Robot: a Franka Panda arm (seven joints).
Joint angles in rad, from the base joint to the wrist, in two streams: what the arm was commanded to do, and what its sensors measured. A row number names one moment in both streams.
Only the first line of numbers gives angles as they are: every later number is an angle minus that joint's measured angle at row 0.
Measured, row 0:
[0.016 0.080 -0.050 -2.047 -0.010 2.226 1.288]
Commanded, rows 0 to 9:
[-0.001 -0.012 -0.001 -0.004 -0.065 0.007 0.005]
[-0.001 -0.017 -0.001 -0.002 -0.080 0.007 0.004]
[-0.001 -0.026 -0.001 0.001 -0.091 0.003 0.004]
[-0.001 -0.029 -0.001 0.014 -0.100 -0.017 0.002]
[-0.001 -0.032 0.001 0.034 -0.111 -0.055 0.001]
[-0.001 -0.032 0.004 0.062 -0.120 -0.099 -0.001]
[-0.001 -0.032 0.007 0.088 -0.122 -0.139 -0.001]
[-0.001 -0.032 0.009 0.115 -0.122 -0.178 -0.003]
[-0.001 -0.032 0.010 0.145 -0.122 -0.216 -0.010]
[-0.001 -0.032 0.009 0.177 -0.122 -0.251 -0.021]
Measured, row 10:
[0.001 -0.026 0.002 0.087 -0.108 -0.136 -0.001]
